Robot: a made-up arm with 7 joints. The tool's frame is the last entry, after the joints. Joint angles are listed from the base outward. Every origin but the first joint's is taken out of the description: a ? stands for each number. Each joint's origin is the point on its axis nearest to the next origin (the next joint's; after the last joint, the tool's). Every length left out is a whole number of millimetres.
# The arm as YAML. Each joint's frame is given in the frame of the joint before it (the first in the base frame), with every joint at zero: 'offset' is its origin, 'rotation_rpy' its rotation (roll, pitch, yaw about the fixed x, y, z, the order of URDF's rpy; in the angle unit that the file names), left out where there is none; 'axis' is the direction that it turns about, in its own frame. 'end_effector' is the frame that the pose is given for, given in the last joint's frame.
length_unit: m
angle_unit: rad
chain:
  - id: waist
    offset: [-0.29, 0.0, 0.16]
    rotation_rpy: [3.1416, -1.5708, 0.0]
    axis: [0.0, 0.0, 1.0]
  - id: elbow
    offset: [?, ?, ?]
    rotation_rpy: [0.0, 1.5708, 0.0]
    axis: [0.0, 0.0, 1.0]
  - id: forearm
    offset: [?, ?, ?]
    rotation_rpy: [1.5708, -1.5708, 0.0]
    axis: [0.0, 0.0, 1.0]
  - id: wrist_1
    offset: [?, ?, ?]
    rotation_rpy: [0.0, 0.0, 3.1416]
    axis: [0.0, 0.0, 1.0]
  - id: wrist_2
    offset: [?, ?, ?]
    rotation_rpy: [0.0, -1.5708, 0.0]
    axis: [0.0, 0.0, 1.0]
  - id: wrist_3
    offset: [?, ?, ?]
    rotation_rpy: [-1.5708, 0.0, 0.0]
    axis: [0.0, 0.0, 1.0]
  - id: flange
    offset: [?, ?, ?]
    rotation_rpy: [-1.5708, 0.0, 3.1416]
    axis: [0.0, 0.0, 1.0]
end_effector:
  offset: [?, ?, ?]
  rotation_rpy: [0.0, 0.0, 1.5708]
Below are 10 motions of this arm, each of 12 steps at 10 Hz.
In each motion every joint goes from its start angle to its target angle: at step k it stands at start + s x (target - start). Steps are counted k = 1, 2, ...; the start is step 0. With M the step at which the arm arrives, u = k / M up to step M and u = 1 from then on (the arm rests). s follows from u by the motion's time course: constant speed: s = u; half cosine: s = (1 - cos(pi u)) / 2; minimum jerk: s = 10 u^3 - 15 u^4 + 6 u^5.
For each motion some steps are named. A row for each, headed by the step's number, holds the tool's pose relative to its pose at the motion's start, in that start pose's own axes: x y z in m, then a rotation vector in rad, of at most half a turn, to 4 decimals.
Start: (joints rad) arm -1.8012 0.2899 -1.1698 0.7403 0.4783 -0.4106 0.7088
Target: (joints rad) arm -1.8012 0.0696 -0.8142 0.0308 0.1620 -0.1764 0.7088
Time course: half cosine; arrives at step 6
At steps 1, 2, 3, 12:
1: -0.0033 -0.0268 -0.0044 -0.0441 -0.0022 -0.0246
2: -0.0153 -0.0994 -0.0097 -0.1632 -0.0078 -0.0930
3: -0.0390 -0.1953 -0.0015 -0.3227 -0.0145 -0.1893
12: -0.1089 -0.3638 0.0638 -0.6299 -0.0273 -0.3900

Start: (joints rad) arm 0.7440 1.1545 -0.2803 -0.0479 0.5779 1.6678 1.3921
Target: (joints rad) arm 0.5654 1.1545 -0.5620 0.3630 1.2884 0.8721 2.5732
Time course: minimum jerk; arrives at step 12
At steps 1, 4, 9, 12:
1: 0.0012 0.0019 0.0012 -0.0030 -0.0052 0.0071
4: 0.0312 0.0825 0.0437 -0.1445 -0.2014 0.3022
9: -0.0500 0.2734 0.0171 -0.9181 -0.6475 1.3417
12: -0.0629 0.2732 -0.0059 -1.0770 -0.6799 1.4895

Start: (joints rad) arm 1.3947 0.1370 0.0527 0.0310 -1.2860 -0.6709 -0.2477
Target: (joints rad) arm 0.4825 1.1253 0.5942 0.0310 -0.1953 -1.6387 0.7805
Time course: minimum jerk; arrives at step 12
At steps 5, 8, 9, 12:
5: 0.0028 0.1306 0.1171 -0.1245 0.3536 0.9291
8: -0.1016 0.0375 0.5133 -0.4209 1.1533 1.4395
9: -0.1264 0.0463 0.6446 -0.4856 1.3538 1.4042
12: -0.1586 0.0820 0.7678 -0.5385 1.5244 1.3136

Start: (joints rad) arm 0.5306 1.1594 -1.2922 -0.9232 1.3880 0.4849 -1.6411
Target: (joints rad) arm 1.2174 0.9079 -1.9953 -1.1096 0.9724 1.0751 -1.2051
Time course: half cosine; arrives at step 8
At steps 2, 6, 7, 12:
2: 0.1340 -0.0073 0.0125 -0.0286 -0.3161 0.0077
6: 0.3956 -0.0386 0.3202 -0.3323 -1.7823 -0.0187
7: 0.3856 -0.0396 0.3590 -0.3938 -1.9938 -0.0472
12: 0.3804 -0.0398 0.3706 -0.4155 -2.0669 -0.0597

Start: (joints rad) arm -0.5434 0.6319 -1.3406 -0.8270 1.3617 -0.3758 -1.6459
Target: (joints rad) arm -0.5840 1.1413 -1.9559 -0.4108 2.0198 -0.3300 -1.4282
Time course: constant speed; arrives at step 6
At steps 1, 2, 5, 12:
1: 0.0148 0.1285 -0.0101 0.0486 -0.0224 0.1245
2: 0.0268 0.2563 -0.0061 0.0949 -0.0545 0.2445
5: 0.0530 0.6135 0.0825 0.2105 -0.2025 0.5717
12: 0.0607 0.7179 0.1333 0.2382 -0.2664 0.6686

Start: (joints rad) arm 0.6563 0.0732 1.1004 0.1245 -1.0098 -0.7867 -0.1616
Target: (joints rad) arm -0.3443 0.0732 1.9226 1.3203 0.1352 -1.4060 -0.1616
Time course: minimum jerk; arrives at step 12
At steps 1, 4, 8, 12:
1: -0.0027 -0.0049 0.0034 -0.0073 0.0026 -0.0023
4: -0.1700 -0.1611 0.1427 -0.2546 0.1475 -0.1719
8: -0.8498 0.1592 0.3415 -0.1920 0.6554 -1.2932
12: -0.8683 0.5200 0.3020 0.1681 0.7458 -1.7919

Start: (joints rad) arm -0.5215 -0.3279 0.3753 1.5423 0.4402 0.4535 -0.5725
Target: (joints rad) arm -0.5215 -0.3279 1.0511 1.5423 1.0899 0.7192 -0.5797
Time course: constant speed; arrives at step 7
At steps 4, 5, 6, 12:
4: -0.2212 0.1243 -0.0022 0.0191 0.1152 0.4704
5: -0.2836 0.1540 0.0115 0.0522 0.1383 0.5798
6: -0.3477 0.1820 0.0321 0.0965 0.1593 0.6838
12: -0.4124 0.2078 0.0602 0.1517 0.1784 0.7811

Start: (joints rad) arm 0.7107 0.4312 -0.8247 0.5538 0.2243 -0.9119 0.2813
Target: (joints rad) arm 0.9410 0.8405 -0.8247 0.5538 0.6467 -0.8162 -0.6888
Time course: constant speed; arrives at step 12
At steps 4, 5, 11, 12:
4: 0.0068 0.0089 -0.0858 0.0732 0.1499 -0.1133
5: 0.0074 0.0110 -0.1063 0.0812 0.1880 -0.1380
11: 0.0106 0.0165 -0.2113 0.0481 0.3951 -0.2556
12: 0.0126 0.0159 -0.2249 0.0303 0.4230 -0.2706

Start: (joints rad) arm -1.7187 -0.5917 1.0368 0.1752 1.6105 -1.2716 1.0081
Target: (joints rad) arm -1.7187 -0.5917 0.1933 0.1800 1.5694 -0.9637 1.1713
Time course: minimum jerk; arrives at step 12
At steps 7, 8, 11, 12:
7: -0.3769 -0.1935 0.2246 -0.3817 0.6449 0.0779
8: -0.4407 -0.2233 0.3058 -0.4528 0.7852 0.0926
11: -0.5201 -0.2571 0.4457 -0.5536 0.9984 0.1123
12: -0.5218 -0.2577 0.4494 -0.5561 1.0037 0.1127

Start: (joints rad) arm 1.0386 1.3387 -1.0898 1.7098 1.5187 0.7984 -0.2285
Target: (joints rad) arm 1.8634 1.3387 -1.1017 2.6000 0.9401 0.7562 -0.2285
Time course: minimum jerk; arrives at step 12
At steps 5, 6, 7, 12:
5: 0.0015 -0.1025 0.0781 0.0282 0.0889 -0.1390
6: -0.0071 -0.1359 0.1197 0.0419 0.1297 -0.1931
7: -0.0217 -0.1619 0.1644 0.0554 0.1720 -0.2428
12: -0.0764 -0.1935 0.2724 0.0813 0.2745 -0.3402

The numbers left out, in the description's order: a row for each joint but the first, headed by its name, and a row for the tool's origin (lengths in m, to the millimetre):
elbow: -0.083 -0.059 0.0
forearm: -0.108 0.006 0.0
wrist_1: -0.252 -0.088 0.0
wrist_2: 0.32 0.171 0.0
wrist_3: 0.01 0.049 0.0
flange: -0.064 0.344 0.0
tool: -0.046 0.347 0.0

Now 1 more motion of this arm.
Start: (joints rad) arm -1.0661 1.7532 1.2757 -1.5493 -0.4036 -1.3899 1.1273
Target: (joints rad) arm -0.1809 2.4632 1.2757 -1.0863 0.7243 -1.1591 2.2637
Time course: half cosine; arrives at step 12
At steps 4, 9, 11, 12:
4: -0.1607 0.1718 0.0817 0.4043 0.1790 0.4752
9: -0.4916 -0.0760 0.7332 1.5701 0.5016 1.4753
11: -0.4388 -0.2290 0.8745 1.8773 0.5503 1.5777
12: -0.4275 -0.2494 0.8914 1.9194 0.5559 1.5859

